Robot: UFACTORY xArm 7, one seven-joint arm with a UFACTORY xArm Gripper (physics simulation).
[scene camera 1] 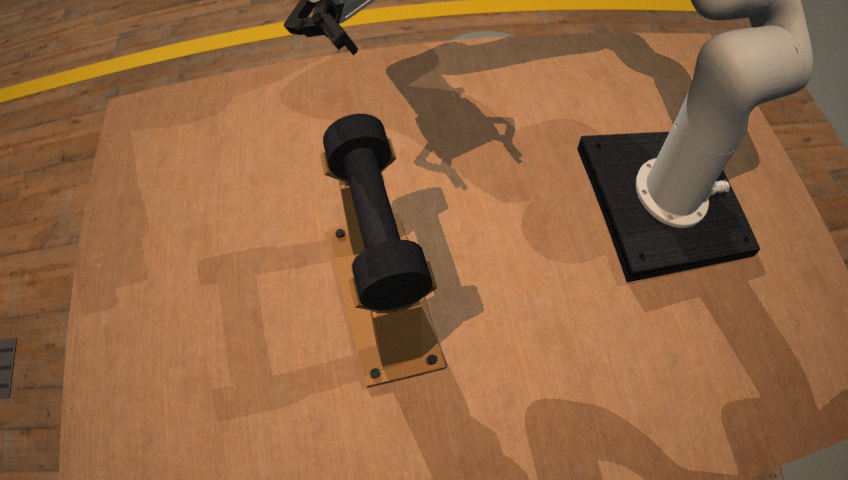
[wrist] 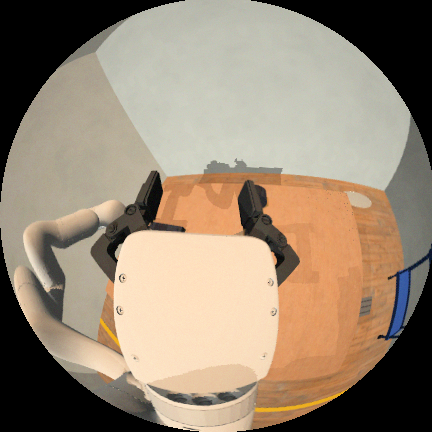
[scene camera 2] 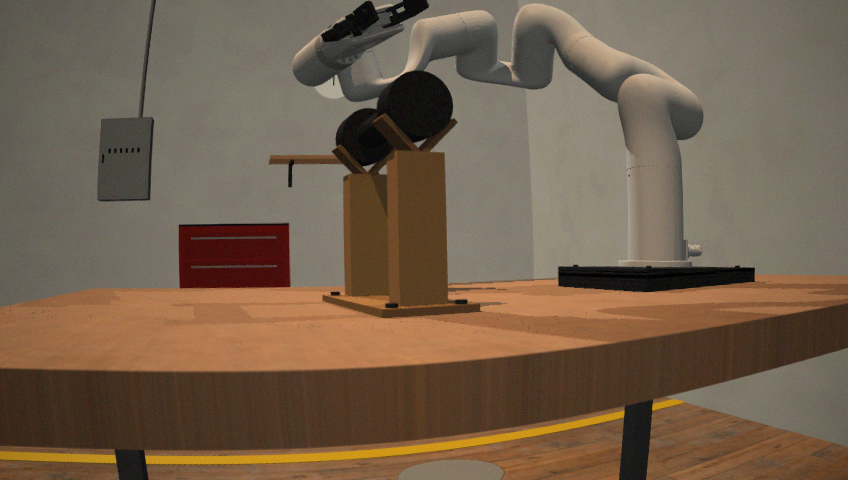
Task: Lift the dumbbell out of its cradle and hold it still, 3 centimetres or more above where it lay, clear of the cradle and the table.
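Seen in the pictures: gripper, fingertip midpoint: [scene camera 1: 390, 13] [wrist: 201, 183] [scene camera 2: 399, 3]; arm's base at its link origin: [scene camera 1: 671, 193] [scene camera 2: 655, 267].
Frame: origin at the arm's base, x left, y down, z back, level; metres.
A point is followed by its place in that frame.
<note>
The black dumbbell [scene camera 1: 373, 202] {x 0.097, y -0.196, z -0.447 m} [scene camera 2: 416, 105] {x 0.189, y -0.175, z -0.441 m} rests on the V-shaped supports of the tan wooden cradle [scene camera 1: 404, 373] {x 0.201, y 0.020, z -0.436 m} [scene camera 2: 418, 231] {x 0.186, y -0.051, z -0.441 m}, one thick end on each support. My gripper [scene camera 2: 385, 14] {x 0.020, y -0.370, z -0.415 m} [wrist: 201, 183] {x 0.020, y -0.370, z -0.415 m} is open, its two black fingers wide apart with nothing between them. In scene camera 2 it is higher than the dumbbell and apart from it. In scene camera 1 one finger shows at the top edge, beyond the dumbbell's far end; the rest is cut off. In the wrist view a dark rounded shape, probably a dumbbell end, shows partly behind the right finger; the cradle is mostly hidden.
The cradle's base plate is fixed with dark bolts to the wooden table [scene camera 1: 178, 196] {x -0.125, y 0.028, z -0.753 m} [scene camera 2: 238, 350] {x 0.382, y 0.028, z -0.611 m}. The arm's white column [scene camera 1: 699, 154] {x 0.037, y -0.143, z -0.025 m} [scene camera 2: 654, 208] {x 0.036, y -0.090, z -0.028 m} stands on a black base [scene camera 1: 684, 261] {x 0.116, y 0.000, z -0.025 m} [scene camera 2: 654, 279] {x 0.120, y 0.012, z -0.099 m} right of the cradle. A red cabinet [scene camera 2: 233, 255] stands behind the table.
</note>
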